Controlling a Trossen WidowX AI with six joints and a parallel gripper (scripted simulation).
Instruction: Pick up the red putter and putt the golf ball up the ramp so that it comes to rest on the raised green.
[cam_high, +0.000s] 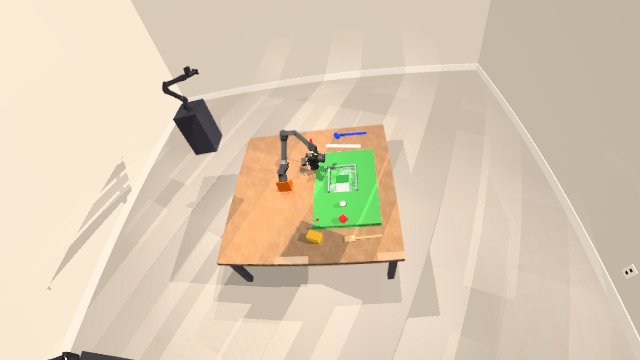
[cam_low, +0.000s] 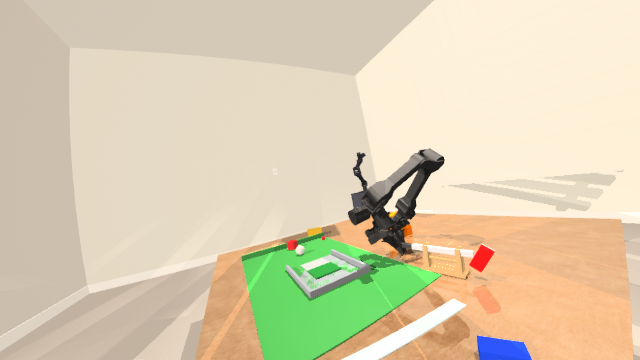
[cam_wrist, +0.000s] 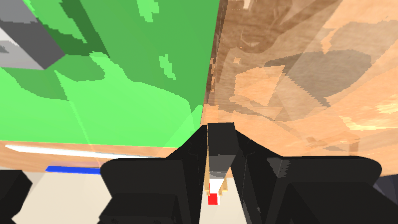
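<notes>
The small red piece lies 1 cm ahead of my gripper tip, 53 cm to the right of it and 2 cm below it. The rest, counted from my gripper tip: red putter (2 cm behind, 11 cm to the left, 2 cm above); then white bar (25 cm ahead, 19 cm to the left, 3 cm below); then wooden rack (1 cm behind, 13 cm to the left).
</notes>
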